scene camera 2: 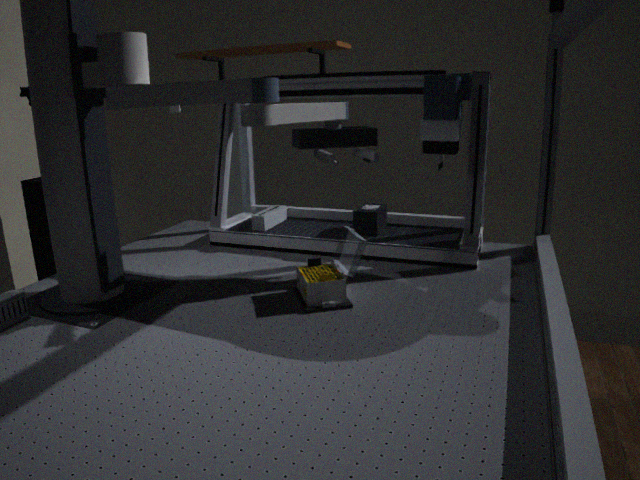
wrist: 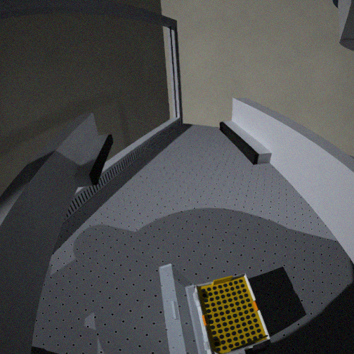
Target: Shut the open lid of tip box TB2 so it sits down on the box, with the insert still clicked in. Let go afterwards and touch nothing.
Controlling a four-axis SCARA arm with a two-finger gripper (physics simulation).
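Places are measured from the arm's base along level axes (x left, y ahead, z down), in centimetres.
Pixels of known places: gripper, fingertip midpoint: [scene camera 2: 354, 158]; arm's base, link origin: [scene camera 2: 94, 299].
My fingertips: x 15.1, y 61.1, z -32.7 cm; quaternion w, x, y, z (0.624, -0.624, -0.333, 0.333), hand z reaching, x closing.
For each thing: its middle in the pictures, then the offset to it from my fingertips. "*": a spot on its surface instead.
- Tip box TB2, body centre: [scene camera 2: 320, 283] dx +0.8, dy -8.4, dz +28.1 cm
- perforated table with its yellow insert, body centre: [scene camera 2: 320, 270] dx +0.8, dy -8.4, dz +25.0 cm
- white block, surface spot: [scene camera 2: 269, 218] * dx +36.7, dy -38.4, dz +23.4 cm
- dark block, surface spot: [scene camera 2: 369, 220] * dx +36.3, dy -6.8, dz +21.9 cm
- tool head, body centre: [scene camera 2: 441, 129] dx +36.5, dy +12.7, dz -3.7 cm
Tip box TB2 [scene camera 2: 321, 293] [wrist: 197, 316], pale-walled, stands on the perforated table with its yellow insert [scene camera 2: 320, 273] [wrist: 232, 315] level in the top. Its clear lid [scene camera 2: 353, 253] [wrist: 171, 300] stands open, steeply up and leaning outward, on the box's right side in the scene view and left side in the wrist view. My gripper [scene camera 2: 346, 155] [wrist: 165, 117] is high above the box and lid, touching neither. Its fingers are shut to their narrow stand, with a gap between the pads and nothing in it. Whether the insert is clicked in is too small to tell.
A framed machine [scene camera 2: 480, 170] stands behind the box, with a white block [scene camera 2: 269, 218] and a dark block [scene camera 2: 369, 220] on its deck. A tool head [scene camera 2: 440, 126] hangs from its beam. The arm's column [scene camera 2: 77, 206] is at left, a raised rail [scene camera 2: 566, 351] at right.
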